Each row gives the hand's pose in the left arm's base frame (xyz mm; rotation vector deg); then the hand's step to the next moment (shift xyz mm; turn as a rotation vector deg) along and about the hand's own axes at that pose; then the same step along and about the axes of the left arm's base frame.
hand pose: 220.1 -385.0 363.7 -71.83 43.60 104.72
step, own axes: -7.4 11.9 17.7 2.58 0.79 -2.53
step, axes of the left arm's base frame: -17.0 6.3 13.5 -0.02 -1.79 -3.24
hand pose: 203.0 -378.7 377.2 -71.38 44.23 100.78
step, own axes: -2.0 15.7 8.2 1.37 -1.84 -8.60
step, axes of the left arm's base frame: -17.1 -1.0 4.8 5.17 -5.98 -4.09
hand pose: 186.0 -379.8 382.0 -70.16 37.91 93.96
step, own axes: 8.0 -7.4 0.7 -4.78 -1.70 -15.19
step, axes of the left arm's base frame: 6.1 6.5 -6.4 8.07 -13.82 -0.71
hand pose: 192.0 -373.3 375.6 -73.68 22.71 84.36
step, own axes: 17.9 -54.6 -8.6 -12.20 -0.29 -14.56
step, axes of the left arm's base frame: 54.0 21.4 2.4 5.25 -17.47 5.31
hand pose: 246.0 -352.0 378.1 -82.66 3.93 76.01
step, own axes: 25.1 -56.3 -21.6 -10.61 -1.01 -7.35
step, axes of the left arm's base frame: 60.6 20.7 13.0 1.59 -11.12 6.44
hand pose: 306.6 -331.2 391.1 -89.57 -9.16 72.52
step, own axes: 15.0 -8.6 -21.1 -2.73 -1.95 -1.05
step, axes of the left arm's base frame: 26.7 0.2 -5.5 0.57 -1.62 3.07
